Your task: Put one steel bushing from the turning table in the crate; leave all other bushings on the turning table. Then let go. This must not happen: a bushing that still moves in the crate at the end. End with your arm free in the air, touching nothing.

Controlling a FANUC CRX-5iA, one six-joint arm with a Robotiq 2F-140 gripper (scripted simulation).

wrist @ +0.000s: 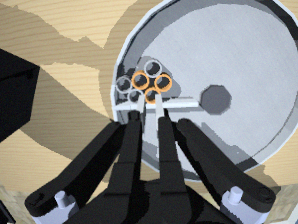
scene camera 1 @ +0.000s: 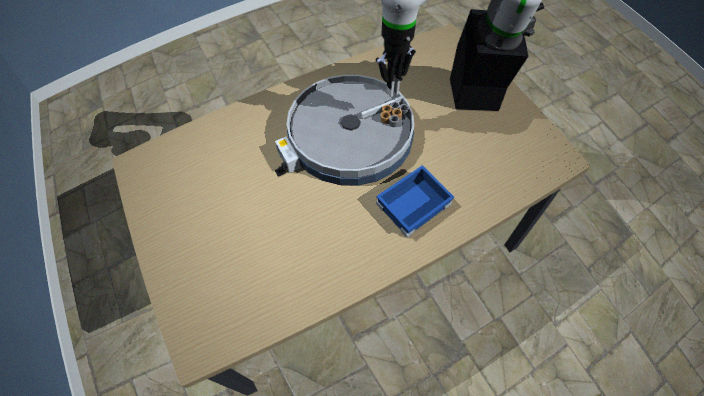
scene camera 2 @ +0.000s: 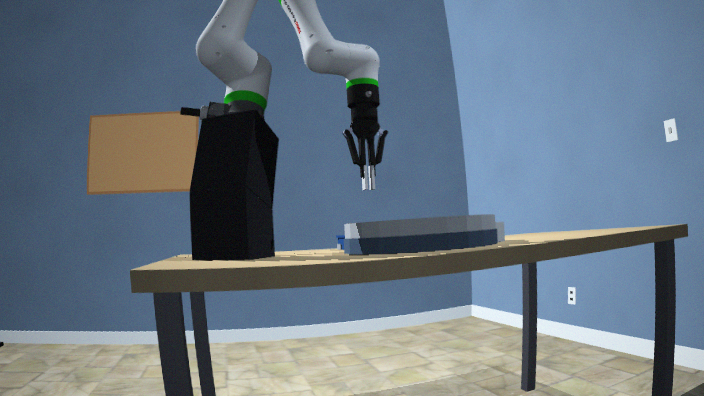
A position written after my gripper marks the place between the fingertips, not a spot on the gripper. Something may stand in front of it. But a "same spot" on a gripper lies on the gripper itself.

Scene:
My gripper shows in the wrist view, in scene camera 1 and in scene camera 2 (368,189). The same spot on my gripper: (wrist: 73,187) is (scene camera 1: 408,56).

